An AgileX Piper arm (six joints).
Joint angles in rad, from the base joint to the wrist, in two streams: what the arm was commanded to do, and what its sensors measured. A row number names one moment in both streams.
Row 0, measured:
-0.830 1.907 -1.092 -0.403 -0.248 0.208
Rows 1 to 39, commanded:
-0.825 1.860 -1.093 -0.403 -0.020 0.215
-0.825 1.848 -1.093 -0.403 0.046 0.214
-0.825 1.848 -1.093 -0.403 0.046 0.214
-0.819 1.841 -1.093 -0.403 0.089 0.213
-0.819 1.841 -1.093 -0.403 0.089 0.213
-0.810 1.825 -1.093 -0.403 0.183 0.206
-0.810 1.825 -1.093 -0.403 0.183 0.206
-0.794 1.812 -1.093 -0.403 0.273 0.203
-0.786 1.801 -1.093 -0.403 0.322 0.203
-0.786 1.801 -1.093 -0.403 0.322 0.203
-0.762 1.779 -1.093 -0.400 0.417 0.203
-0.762 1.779 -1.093 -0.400 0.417 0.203
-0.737 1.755 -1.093 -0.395 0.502 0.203
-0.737 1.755 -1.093 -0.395 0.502 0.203
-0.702 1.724 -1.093 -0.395 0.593 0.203
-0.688 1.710 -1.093 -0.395 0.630 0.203
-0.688 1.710 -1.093 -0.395 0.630 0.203
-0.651 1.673 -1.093 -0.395 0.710 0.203
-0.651 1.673 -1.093 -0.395 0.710 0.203
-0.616 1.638 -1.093 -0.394 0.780 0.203
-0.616 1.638 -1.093 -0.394 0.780 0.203
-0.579 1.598 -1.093 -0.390 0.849 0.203
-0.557 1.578 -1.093 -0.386 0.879 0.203
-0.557 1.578 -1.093 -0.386 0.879 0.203
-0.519 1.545 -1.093 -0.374 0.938 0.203
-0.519 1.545 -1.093 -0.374 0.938 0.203
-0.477 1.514 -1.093 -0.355 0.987 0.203
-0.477 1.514 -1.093 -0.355 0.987 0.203
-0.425 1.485 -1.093 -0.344 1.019 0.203
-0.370 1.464 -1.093 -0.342 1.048 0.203
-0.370 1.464 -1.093 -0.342 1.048 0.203
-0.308 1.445 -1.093 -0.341 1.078 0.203
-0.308 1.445 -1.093 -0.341 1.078 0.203
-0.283 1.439 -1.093 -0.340 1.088 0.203
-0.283 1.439 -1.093 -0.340 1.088 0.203
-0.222 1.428 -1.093 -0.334 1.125 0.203
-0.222 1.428 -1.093 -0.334 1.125 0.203
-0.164 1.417 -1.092 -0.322 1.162 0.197
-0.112 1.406 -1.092 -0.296 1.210 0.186
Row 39, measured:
-0.169 1.422 -1.092 -0.320 1.143 0.204
